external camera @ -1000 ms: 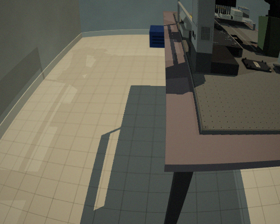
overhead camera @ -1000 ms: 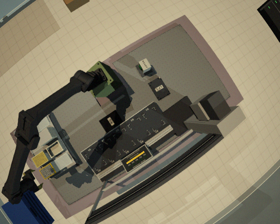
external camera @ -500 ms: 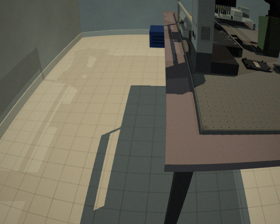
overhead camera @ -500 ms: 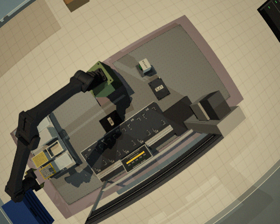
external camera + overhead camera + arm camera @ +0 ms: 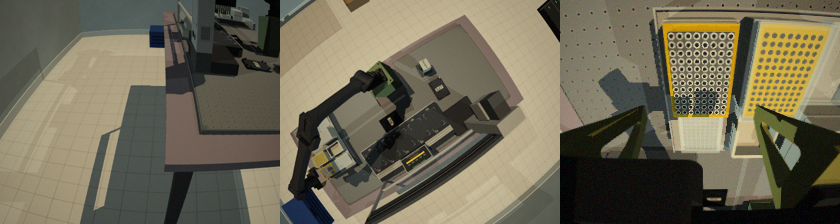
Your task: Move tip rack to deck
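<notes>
Now: the yellow tip rack 10 mm behind my hand, 10 mm to the left of it and 100 mm below it. From my hand the other things lie so: shelf (160 mm behind, 60 mm to the left, 140 mm below); pale sealed block (220 mm behind, 130 mm to the left, 80 mm below); tan reservoir (110 mm behind, 130 mm to the left, 130 mm below).
</notes>
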